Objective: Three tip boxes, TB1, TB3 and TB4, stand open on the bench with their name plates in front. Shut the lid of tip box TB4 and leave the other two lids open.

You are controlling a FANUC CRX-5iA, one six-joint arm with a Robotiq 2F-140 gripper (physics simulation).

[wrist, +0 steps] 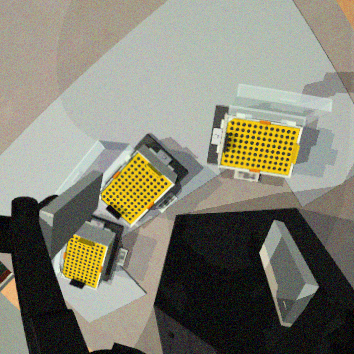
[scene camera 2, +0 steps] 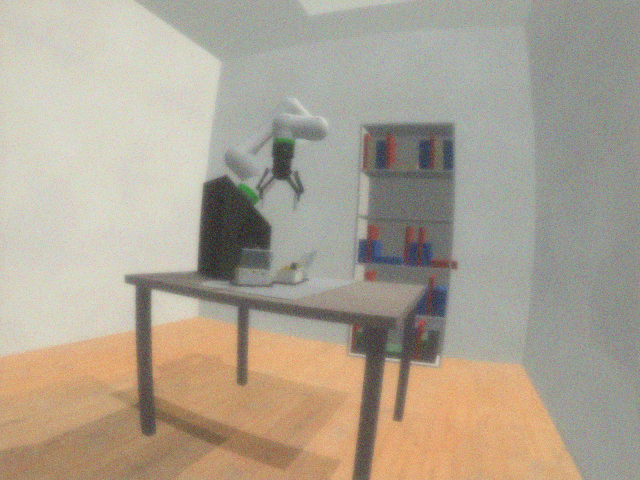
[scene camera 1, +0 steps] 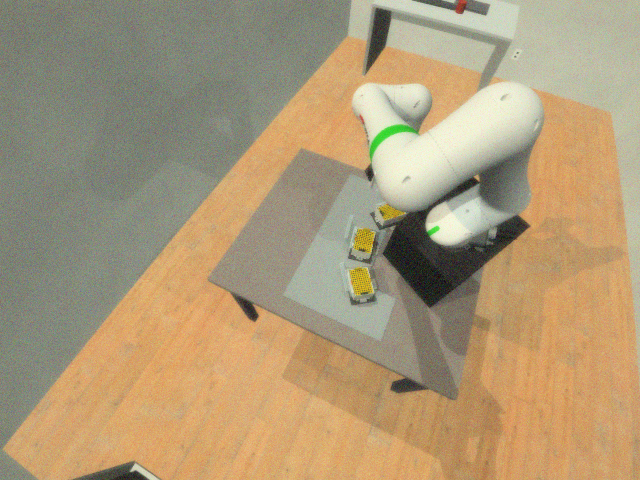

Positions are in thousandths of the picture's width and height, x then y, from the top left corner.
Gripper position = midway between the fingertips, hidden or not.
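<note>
My gripper (scene camera 2: 435, 436) and (wrist: 518, 603). Pale mat (scene camera 1: 498, 593), (scene camera 2: 495, 595) and (wrist: 465, 219). Tip box (wrist: 626, 332). Another tip box (wrist: 417, 417).
</note>
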